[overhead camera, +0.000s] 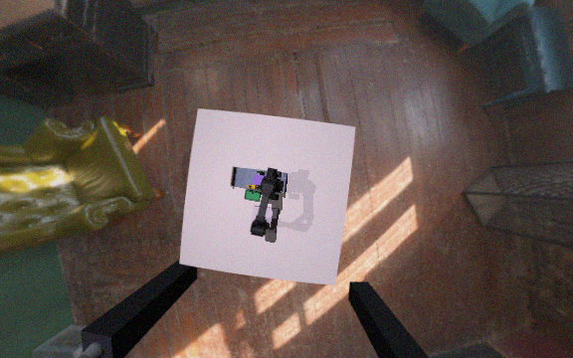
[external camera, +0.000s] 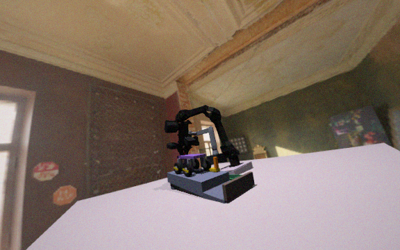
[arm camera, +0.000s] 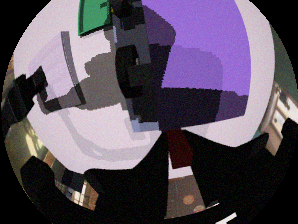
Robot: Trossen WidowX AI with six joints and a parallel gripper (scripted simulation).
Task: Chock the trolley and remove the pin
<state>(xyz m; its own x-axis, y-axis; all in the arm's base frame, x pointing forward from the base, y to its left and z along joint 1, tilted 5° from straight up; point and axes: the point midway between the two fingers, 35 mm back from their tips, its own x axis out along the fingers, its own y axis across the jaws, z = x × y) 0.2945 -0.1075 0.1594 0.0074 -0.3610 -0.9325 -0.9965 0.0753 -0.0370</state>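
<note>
The green tray lies 90 mm behind my gripper tip, 210 mm to the left of it and 150 mm below it. Also, from my gripper tip: yellow chock 20 mm behind, 200 mm to the left, 60 mm below; then purple-topped trolley 30 mm ahead, 100 mm to the left, 30 mm below; then red stop pin right at my gripper tip.
</note>
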